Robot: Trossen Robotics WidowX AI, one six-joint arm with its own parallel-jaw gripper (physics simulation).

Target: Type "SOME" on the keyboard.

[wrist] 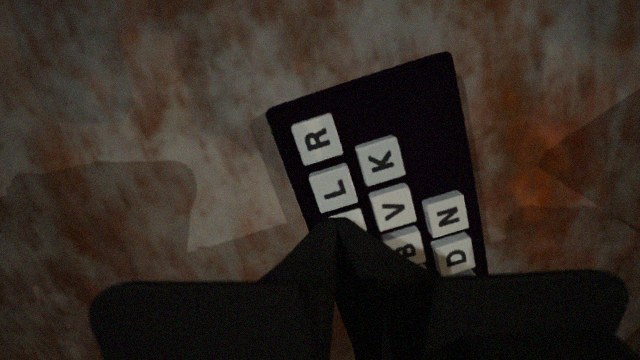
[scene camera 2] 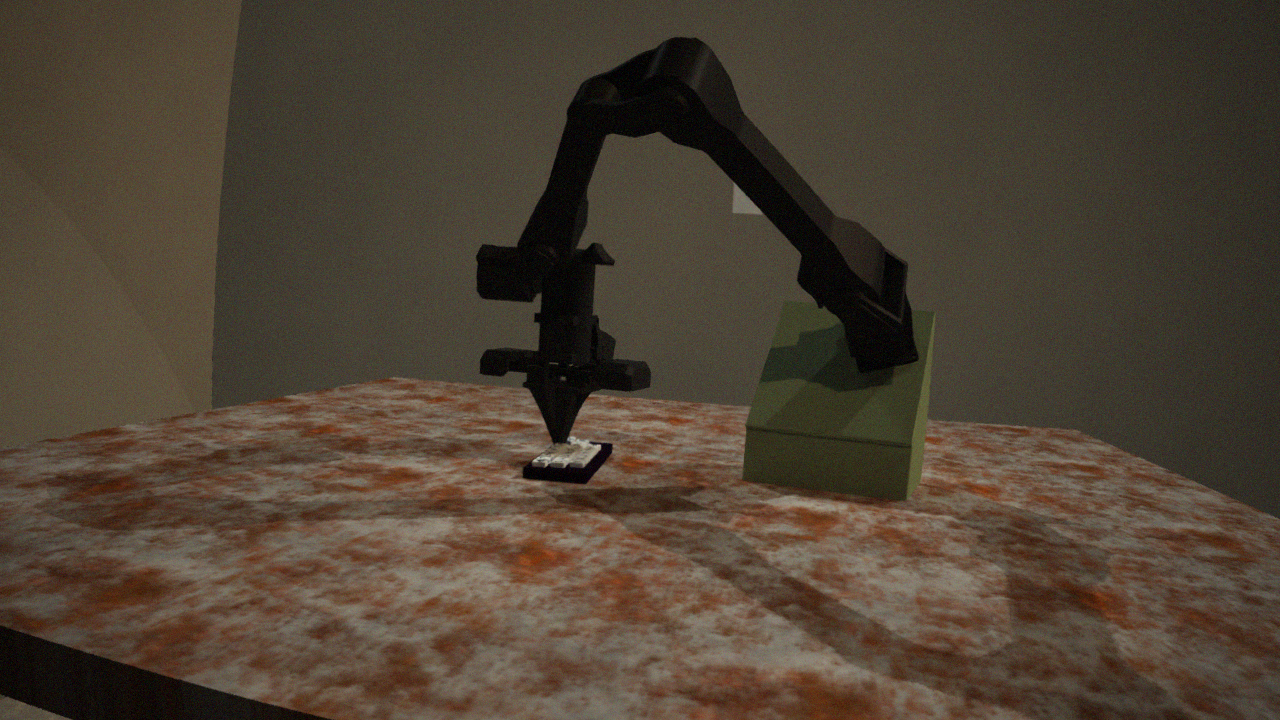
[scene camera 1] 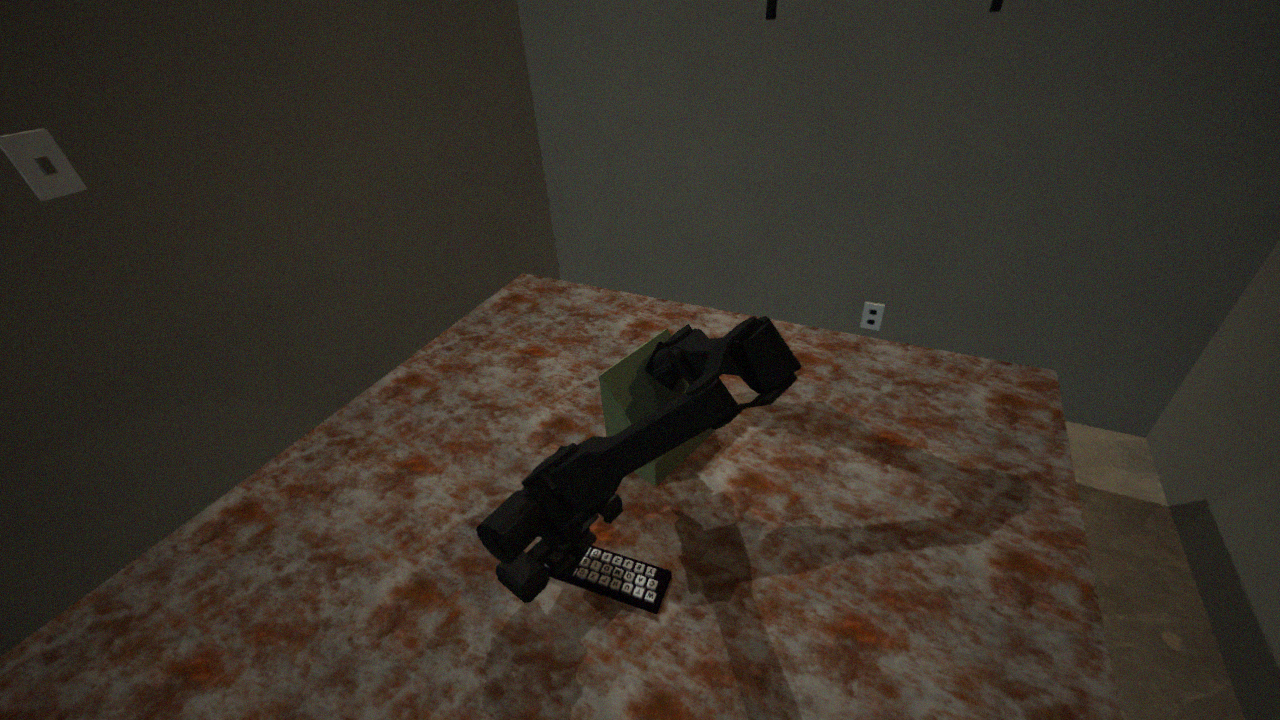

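Seen in the pictures: gripper, fingertip midpoint: (wrist: 334,229) (scene camera 2: 559,445) (scene camera 1: 569,573); arm's base at its link origin: (scene camera 2: 882,344) (scene camera 1: 665,366).
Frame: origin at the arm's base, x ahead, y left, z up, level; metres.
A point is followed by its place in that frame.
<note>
The keyboard (scene camera 1: 662,591) {x 0.314, y 0.131, z -0.138 m} (scene camera 2: 553,476) {x 0.312, y 0.133, z -0.144 m} (wrist: 425,95) {x 0.304, y -0.042, z -0.138 m} is a small black slab with white lettered keys, lying flat on the table. In the wrist view the R key (wrist: 317,139) {x 0.341, y -0.037, z -0.133 m}, L key (wrist: 333,188) {x 0.340, y -0.020, z -0.133 m}, K key (wrist: 380,160) {x 0.323, y -0.026, z -0.133 m}, V key (wrist: 393,207) {x 0.321, y -0.008, z -0.133 m}, N key (wrist: 446,213) {x 0.304, y -0.002, z -0.133 m} and D key (wrist: 453,255) {x 0.303, y 0.016, z -0.133 m} show, with the B key (wrist: 406,250) {x 0.320, y 0.009, z -0.133 m} partly covered. My gripper (scene camera 2: 560,439) {x 0.343, y -0.003, z -0.138 m} (wrist: 334,229) {x 0.343, y -0.003, z -0.138 m} is shut and empty, pointing down with its tips at or just above the keys. It partly covers a key (wrist: 353,220) {x 0.336, y -0.005, z -0.137 m} below L, whose letter is hidden. The other keys are hidden in the wrist view.
A green block with a sloped top (scene camera 1: 626,402) {x 0.106, y -0.022, z -0.007 m} (scene camera 2: 832,461) {x 0.047, y 0.064, z -0.118 m} stands at the arm's base. The arm arches from it over the mottled red and white table (scene camera 1: 358,537) {x 0.418, y -0.352, z -0.148 m} (scene camera 2: 402,573) {x 0.320, y 0.458, z -0.149 m}. Walls stand beyond the table's edges.
</note>
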